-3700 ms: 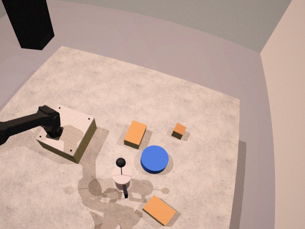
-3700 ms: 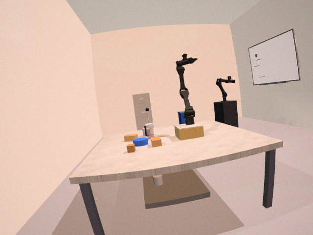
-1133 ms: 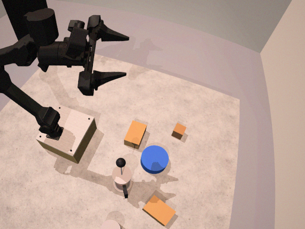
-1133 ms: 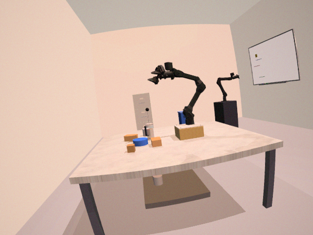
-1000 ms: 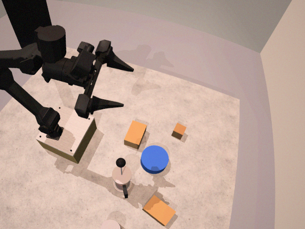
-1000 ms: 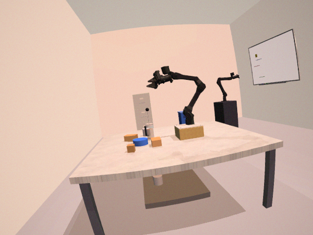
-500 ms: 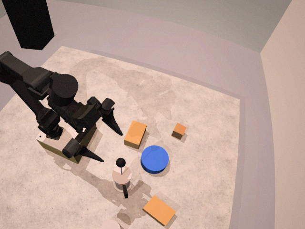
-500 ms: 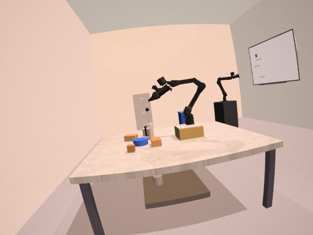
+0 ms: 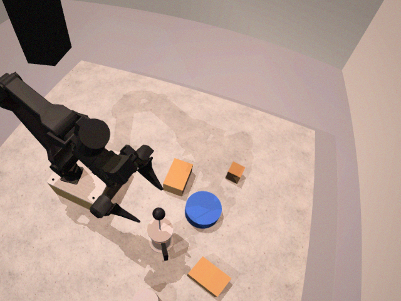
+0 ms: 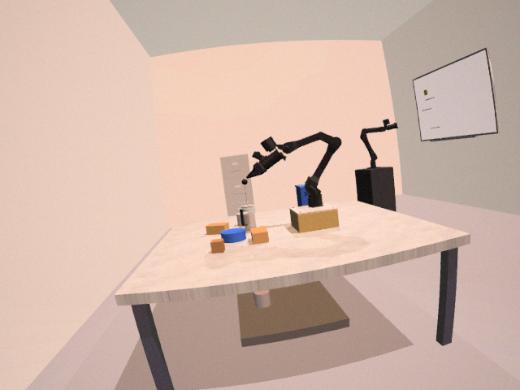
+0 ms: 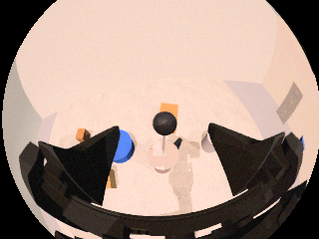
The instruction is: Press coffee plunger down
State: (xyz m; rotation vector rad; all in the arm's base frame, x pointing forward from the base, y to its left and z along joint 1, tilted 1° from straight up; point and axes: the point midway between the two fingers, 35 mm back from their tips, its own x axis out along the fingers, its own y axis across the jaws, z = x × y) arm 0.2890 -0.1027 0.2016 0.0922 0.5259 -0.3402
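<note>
The coffee press lies 15 cm below my gripper tip, 2 cm to the right of it and 2 cm ahead of it. Also, from my gripper tip: orange cube (29 cm to the left, 26 cm below, 23 cm ahead); blue disc (26 cm below, 13 cm ahead, 12 cm to the left).
</note>
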